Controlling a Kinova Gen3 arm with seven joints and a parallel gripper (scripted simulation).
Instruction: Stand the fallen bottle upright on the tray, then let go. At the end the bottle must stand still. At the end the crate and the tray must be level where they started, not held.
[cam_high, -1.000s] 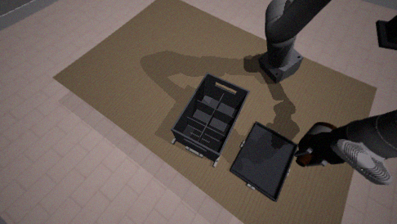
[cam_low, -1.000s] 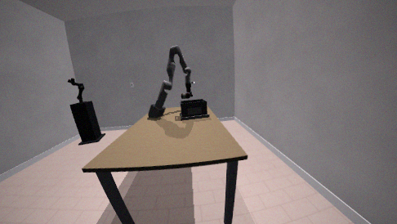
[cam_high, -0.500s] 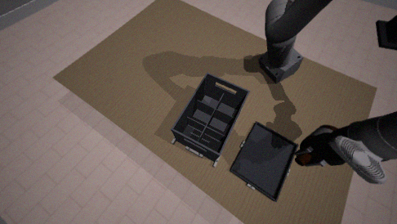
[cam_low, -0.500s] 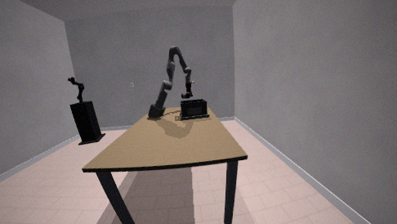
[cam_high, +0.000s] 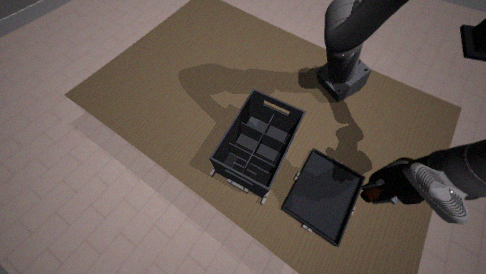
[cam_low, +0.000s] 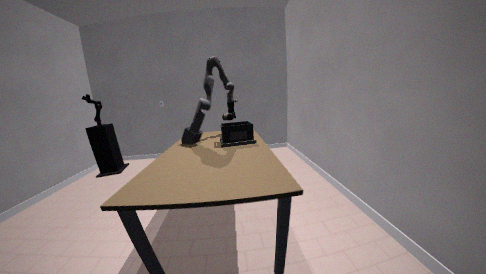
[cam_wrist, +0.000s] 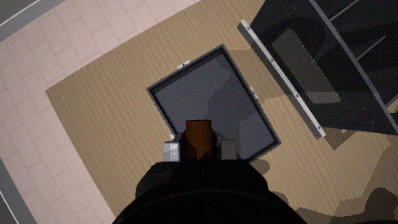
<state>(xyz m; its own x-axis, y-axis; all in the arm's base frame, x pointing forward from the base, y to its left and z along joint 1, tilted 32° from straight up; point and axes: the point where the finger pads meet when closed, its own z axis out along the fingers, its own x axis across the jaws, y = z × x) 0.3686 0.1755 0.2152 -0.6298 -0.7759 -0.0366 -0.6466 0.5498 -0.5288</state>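
Now: hand 4 cm to the right of the brown bottle, 4 cm past it and 1 cm above it. From my hand the other things lie so: dark flat tray 19 cm below, 4 cm to the right, 1 cm behind; then dark crate 30 cm to the right, 12 cm below, 8 cm behind.
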